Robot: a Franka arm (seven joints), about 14 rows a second.
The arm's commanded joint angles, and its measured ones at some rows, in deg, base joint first. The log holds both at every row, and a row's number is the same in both.
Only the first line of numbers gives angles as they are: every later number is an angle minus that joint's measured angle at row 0.
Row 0, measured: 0.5, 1.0, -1.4, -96.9, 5.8, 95.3, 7.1
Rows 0 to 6, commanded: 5.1, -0.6, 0.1, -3.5, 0.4, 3.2, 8.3; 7.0, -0.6, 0.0, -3.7, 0.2, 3.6, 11.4; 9.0, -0.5, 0.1, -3.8, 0.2, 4.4, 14.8; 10.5, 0.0, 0.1, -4.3, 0.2, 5.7, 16.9; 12.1, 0.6, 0.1, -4.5, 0.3, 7.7, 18.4; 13.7, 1.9, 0.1, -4.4, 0.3, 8.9, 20.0; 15.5, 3.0, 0.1, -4.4, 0.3, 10.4, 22.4
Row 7, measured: 12.9, 1.0, 0.5, -4.3, 0.0, 8.0, 18.7
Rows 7 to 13, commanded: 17.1, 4.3, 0.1, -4.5, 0.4, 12.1, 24.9; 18.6, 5.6, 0.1, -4.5, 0.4, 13.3, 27.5; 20.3, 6.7, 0.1, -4.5, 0.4, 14.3, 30.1; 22.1, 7.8, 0.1, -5.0, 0.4, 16.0, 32.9; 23.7, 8.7, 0.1, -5.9, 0.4, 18.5, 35.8; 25.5, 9.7, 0.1, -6.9, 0.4, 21.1, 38.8; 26.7, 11.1, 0.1, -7.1, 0.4, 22.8, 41.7
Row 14, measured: 24.2, 9.6, 0.7, -6.0, 0.0, 19.9, 36.7
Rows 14 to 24, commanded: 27.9, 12.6, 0.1, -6.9, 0.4, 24.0, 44.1; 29.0, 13.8, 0.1, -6.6, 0.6, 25.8, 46.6; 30.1, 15.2, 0.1, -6.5, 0.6, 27.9, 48.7; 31.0, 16.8, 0.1, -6.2, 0.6, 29.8, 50.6; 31.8, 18.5, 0.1, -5.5, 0.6, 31.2, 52.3; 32.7, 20.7, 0.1, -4.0, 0.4, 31.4, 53.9; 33.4, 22.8, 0.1, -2.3, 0.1, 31.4, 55.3; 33.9, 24.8, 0.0, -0.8, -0.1, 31.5, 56.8; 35.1, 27.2, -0.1, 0.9, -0.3, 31.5, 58.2; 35.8, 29.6, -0.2, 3.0, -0.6, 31.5, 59.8; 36.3, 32.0, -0.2, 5.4, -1.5, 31.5, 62.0
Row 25, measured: 34.7, 26.3, 0.6, -1.1, -0.3, 32.2, 57.9
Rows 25 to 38, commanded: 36.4, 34.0, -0.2, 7.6, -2.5, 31.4, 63.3; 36.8, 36.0, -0.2, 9.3, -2.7, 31.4, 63.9; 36.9, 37.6, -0.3, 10.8, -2.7, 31.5, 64.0; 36.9, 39.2, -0.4, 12.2, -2.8, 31.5, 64.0; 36.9, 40.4, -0.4, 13.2, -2.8, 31.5, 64.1; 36.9, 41.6, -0.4, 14.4, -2.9, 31.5, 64.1; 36.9, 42.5, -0.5, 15.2, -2.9, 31.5, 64.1; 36.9, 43.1, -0.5, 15.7, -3.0, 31.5, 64.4; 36.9, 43.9, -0.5, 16.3, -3.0, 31.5, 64.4; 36.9, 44.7, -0.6, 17.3, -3.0, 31.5, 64.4; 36.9, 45.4, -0.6, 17.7, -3.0, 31.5, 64.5; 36.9, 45.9, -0.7, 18.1, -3.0, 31.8, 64.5; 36.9, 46.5, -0.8, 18.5, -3.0, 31.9, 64.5; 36.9, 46.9, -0.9, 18.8, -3.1, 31.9, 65.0
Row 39, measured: 36.5, 44.8, -0.3, 15.9, -2.1, 32.4, 63.2
